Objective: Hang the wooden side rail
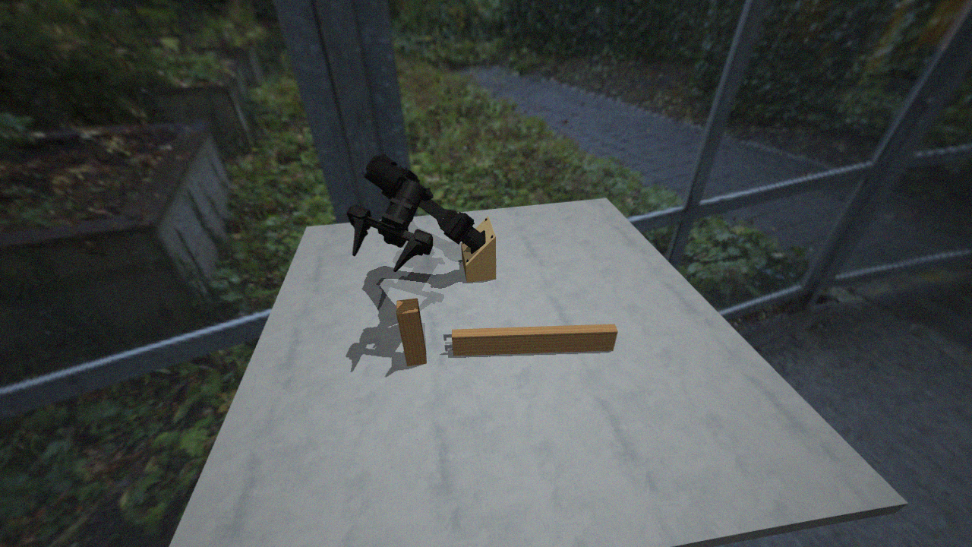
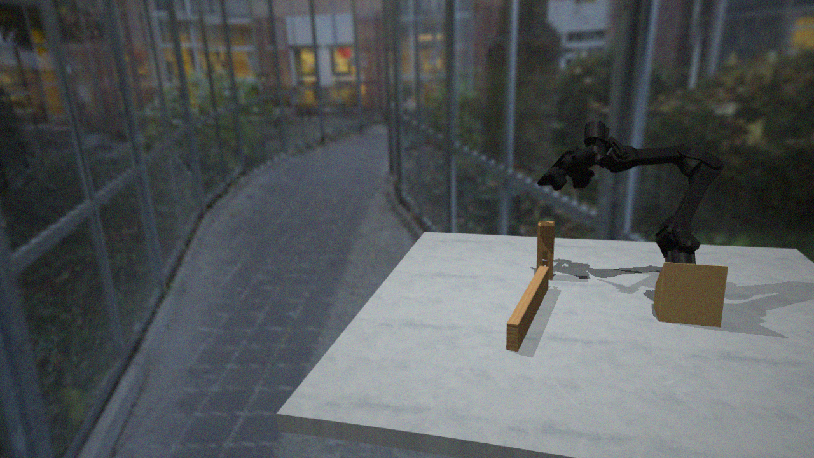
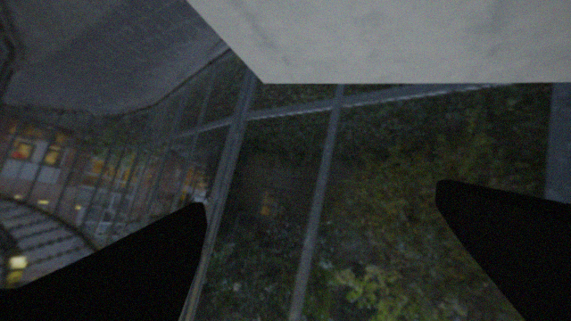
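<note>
Now: gripper tip 2 cm past the wooden headboard post, 5 cm to the right of it and 24 cm above it.
</note>
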